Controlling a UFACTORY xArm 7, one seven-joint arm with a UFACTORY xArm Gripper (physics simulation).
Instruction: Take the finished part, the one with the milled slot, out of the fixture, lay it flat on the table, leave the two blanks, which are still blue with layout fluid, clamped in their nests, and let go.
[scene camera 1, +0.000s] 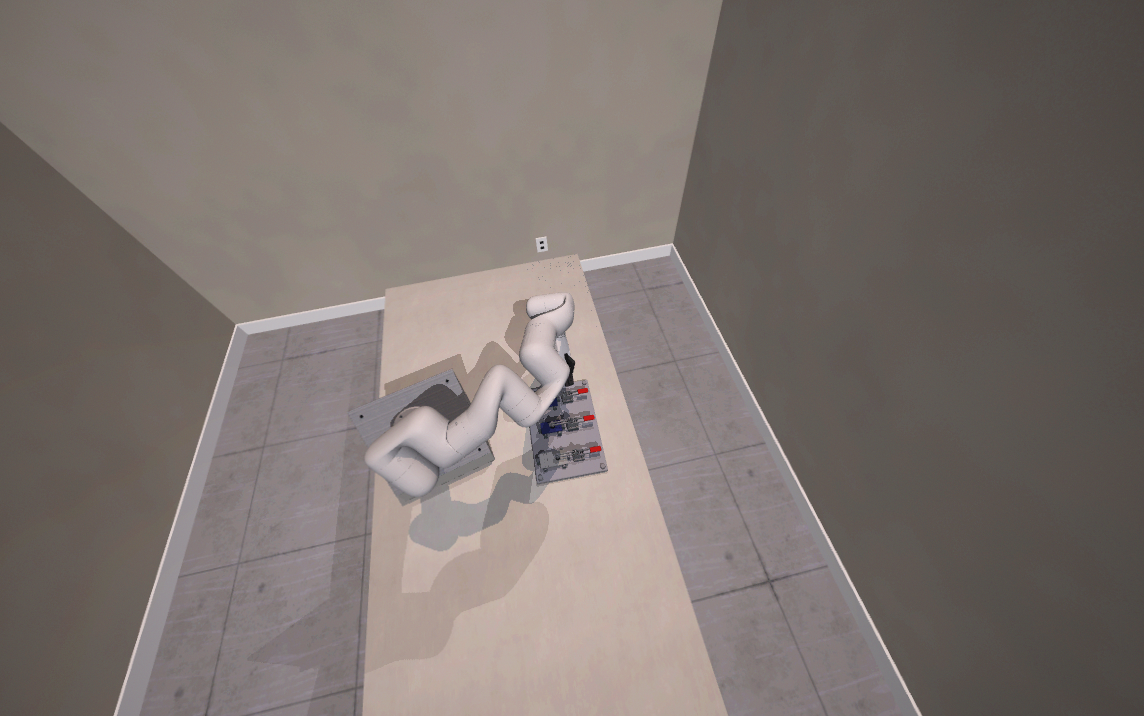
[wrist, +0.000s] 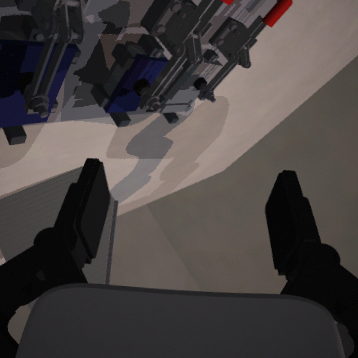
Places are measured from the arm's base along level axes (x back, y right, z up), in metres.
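Pixels of known places: gripper, between the fingertips: (wrist: 189, 183).
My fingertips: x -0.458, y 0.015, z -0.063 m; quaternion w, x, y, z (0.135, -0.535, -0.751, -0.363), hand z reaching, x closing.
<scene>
Behind a point stands the place of what it marks.
My gripper (scene camera 1: 570, 369) @[y 0.015, x -0.458, z -0.063 m] (wrist: 189, 183) @[y 0.015, x -0.458, z -0.063 m] is open and empty, above the table by the back end of the fixture (scene camera 1: 577, 473) @[y 0.264, x -0.401, z -0.213 m]. Three nests stand in a row on the fixture. A blue blank (scene camera 1: 554, 402) @[y 0.002, x -0.428, z -0.193 m] (wrist: 11, 102) @[y -0.032, x -0.393, z -0.192 m] sits in the back nest, nearest the gripper and partly hidden by the arm in the scene view. Another blue blank (scene camera 1: 550, 428) @[y 0.091, x -0.377, z -0.187 m] (wrist: 127, 92) @[y 0.076, x -0.378, z -0.187 m] sits in the middle nest. A bare grey metal part (scene camera 1: 548, 461) @[y 0.193, x -0.329, z -0.197 m] (wrist: 186, 96) @[y 0.191, x -0.332, z -0.197 m] is in the front nest, farthest from the gripper; its slot is too small to make out. Clamp arms reach over all three.
Red clamp handles (scene camera 1: 594, 449) @[y 0.225, x -0.480, z -0.177 m] (wrist: 278, 12) @[y 0.218, x -0.486, z -0.177 m] stick out on the fixture's right side. The arm's grey base plate (scene camera 1: 377, 419) @[y -0.036, x 0.087, z 0.053 m] (wrist: 40, 210) @[y -0.010, x -0.163, z -0.187 m] lies on the left of the table (scene camera 1: 548, 591) @[y 0.536, x -0.188, z -0.228 m]. The white arm (scene camera 1: 472, 426) @[y 0.226, x -0.183, z 0.286 m] spans from it over the fixture's back left corner.
</scene>
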